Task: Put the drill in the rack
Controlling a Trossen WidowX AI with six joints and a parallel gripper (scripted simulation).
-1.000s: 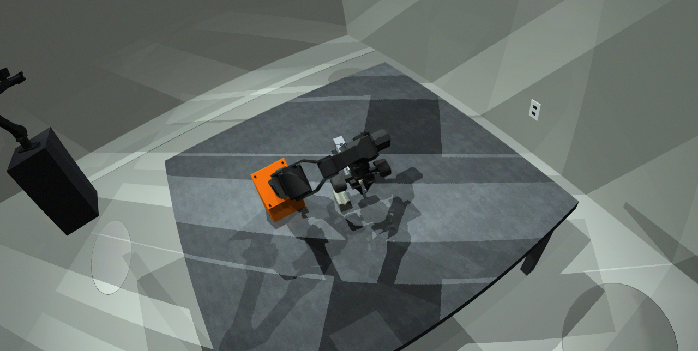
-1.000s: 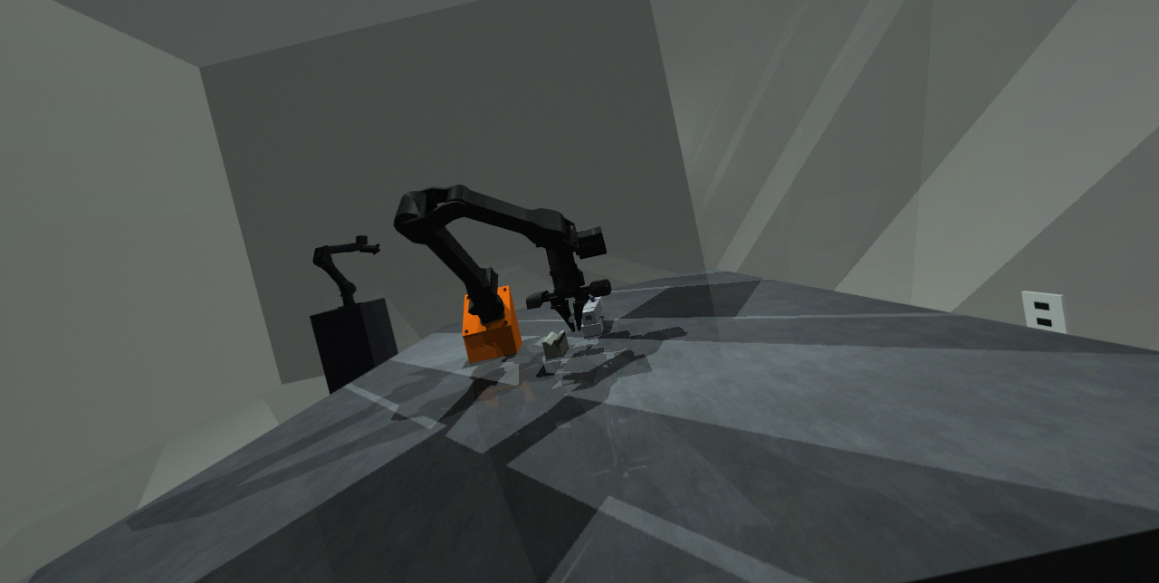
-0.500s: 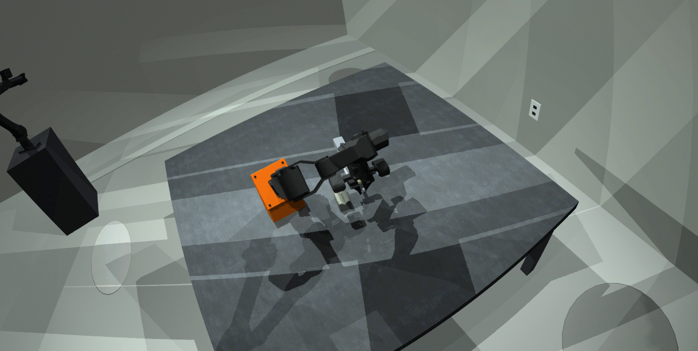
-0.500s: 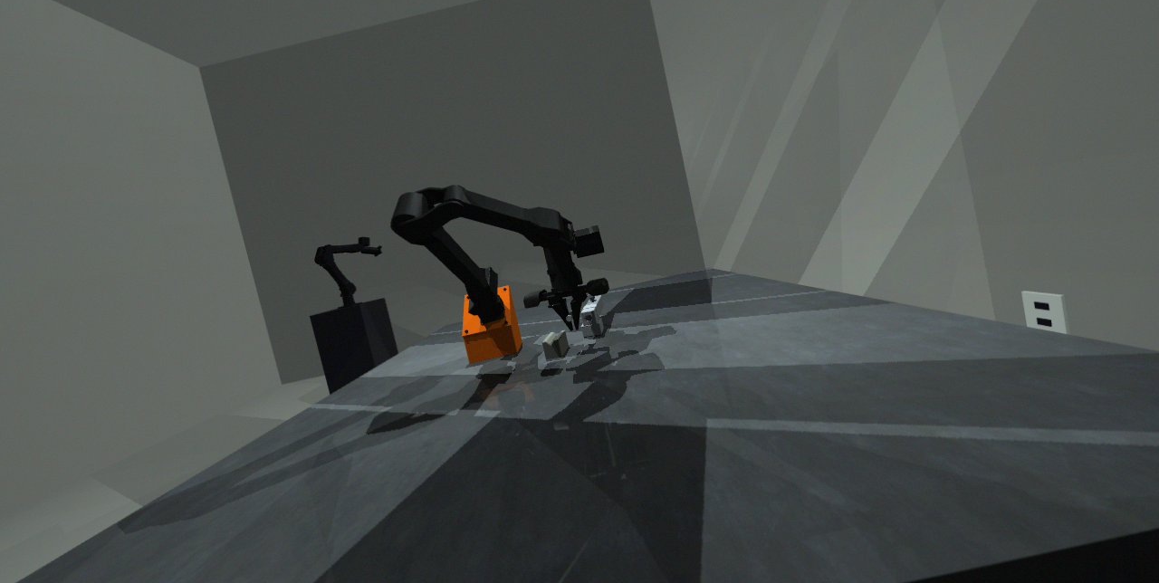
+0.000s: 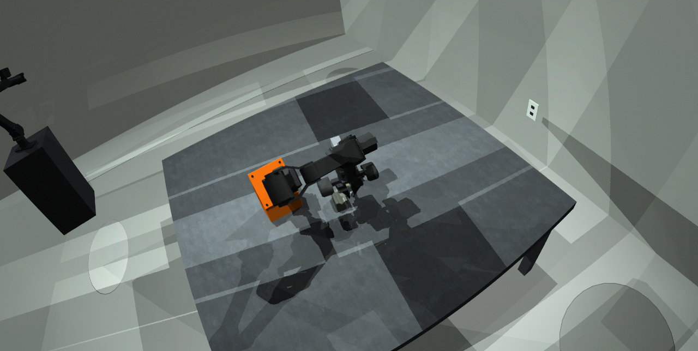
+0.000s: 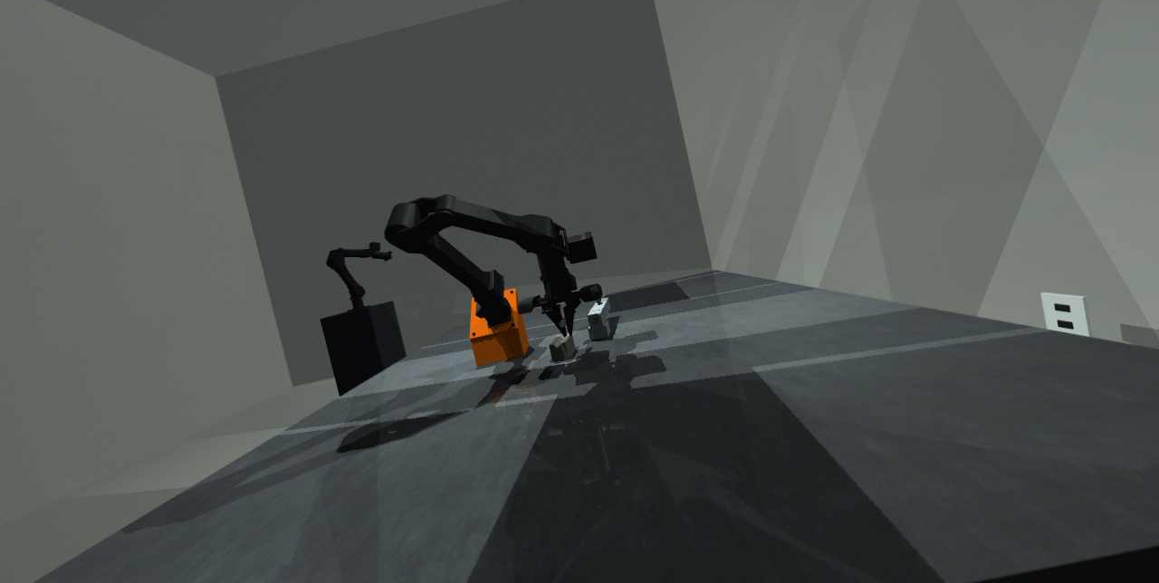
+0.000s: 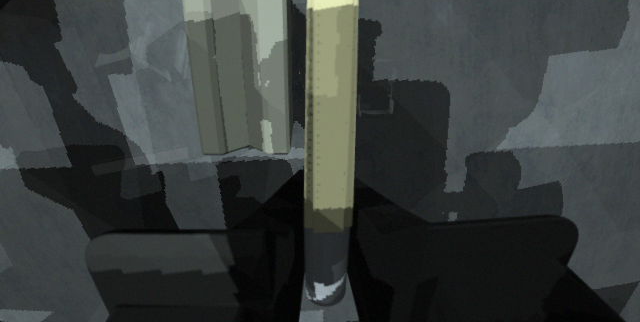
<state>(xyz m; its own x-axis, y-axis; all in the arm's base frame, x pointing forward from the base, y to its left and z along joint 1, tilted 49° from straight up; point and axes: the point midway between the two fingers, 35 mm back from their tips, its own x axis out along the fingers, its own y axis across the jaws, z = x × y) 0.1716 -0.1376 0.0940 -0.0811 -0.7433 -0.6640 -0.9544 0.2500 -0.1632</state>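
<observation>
Now: gripper tip 40 mm to the right of the drill, 30 mm below it and 10 mm short of it. Also, from my gripper tip: grooved rack 50 mm to the left, 40 mm below, 20 mm behind; dark blue key 210 mm to the left, 110 mm ahead; light-grey block 180 mm to the left, 100 mm ahead, 10 mm below.
</observation>
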